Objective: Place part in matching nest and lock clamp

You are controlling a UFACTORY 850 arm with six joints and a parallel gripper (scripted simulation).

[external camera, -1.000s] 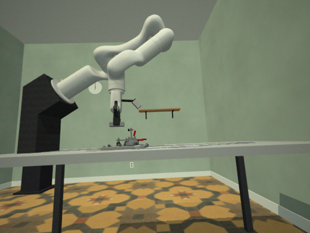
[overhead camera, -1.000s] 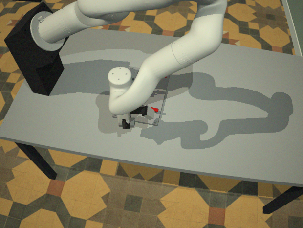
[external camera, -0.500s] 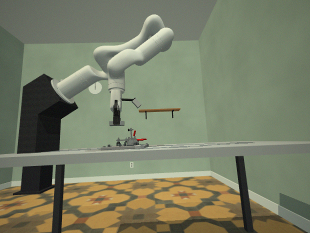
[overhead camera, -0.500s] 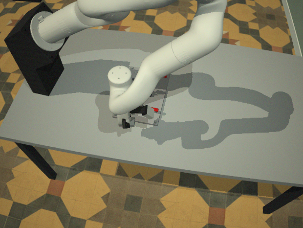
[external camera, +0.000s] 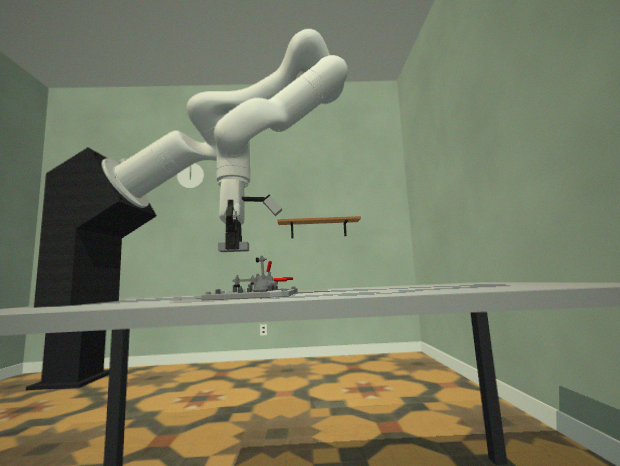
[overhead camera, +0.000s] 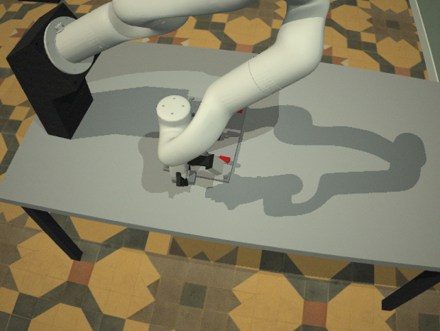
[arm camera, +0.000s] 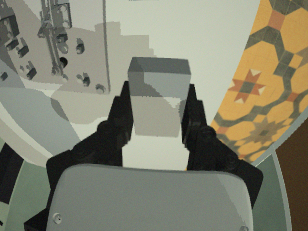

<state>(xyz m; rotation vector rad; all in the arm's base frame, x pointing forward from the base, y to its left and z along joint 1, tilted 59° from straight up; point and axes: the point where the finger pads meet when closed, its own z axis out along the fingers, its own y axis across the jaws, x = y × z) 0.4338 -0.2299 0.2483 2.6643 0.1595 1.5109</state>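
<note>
Now: hand 10 mm above the grey block part. Also, from my hand: grey fixture plate (260 mm to the left, 130 mm below, 10 mm ahead).
</note>
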